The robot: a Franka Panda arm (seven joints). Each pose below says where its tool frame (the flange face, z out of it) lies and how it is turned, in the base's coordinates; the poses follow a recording.
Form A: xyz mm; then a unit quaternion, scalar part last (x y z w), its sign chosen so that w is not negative.
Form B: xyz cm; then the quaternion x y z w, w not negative. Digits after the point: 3 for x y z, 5 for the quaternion.
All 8 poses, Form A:
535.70 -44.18 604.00 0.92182 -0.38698 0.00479 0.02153
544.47 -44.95 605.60 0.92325 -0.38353 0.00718 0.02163
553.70 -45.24 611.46 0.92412 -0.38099 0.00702 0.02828
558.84 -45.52 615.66 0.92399 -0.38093 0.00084 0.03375
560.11 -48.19 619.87 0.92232 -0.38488 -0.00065 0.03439
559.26 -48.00 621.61 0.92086 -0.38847 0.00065 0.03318
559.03 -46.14 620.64 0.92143 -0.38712 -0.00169 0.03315
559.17 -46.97 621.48 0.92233 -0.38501 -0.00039 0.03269
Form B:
53.570 -4.418 60.400 0.92182 -0.38698 0.00479 0.02153
54.447 -4.495 60.560 0.92325 -0.38353 0.00718 0.02163
55.370 -4.524 61.146 0.92412 -0.38099 0.00702 0.02828
55.884 -4.552 61.566 0.92399 -0.38093 0.00084 0.03375
56.011 -4.819 61.987 0.92232 -0.38488 -0.00065 0.03439
55.926 -4.800 62.161 0.92086 -0.38847 0.00065 0.03318
55.903 -4.614 62.064 0.92143 -0.38712 -0.00169 0.03315
55.917 -4.697 62.148 0.92233 -0.38501 -0.00039 0.03269

